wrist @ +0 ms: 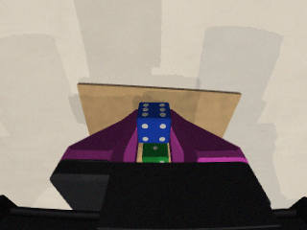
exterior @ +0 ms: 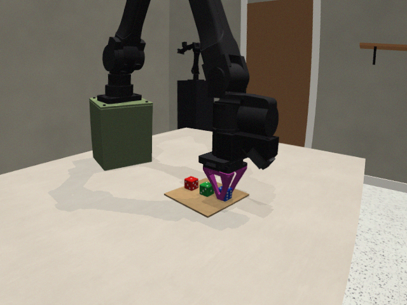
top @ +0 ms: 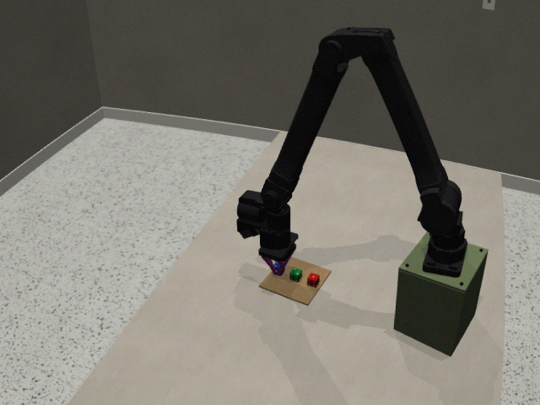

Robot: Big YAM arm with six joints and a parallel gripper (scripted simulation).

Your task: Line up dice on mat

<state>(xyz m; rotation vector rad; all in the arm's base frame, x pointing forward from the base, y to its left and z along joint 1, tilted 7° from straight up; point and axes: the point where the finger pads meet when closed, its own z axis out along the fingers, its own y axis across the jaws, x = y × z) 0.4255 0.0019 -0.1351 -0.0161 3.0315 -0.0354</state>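
My gripper is now right at the blue die. From my hand the other things lie so: tan mat 50 mm behind, 20 mm below; then red die 100 mm behind; then green die 50 mm behind.
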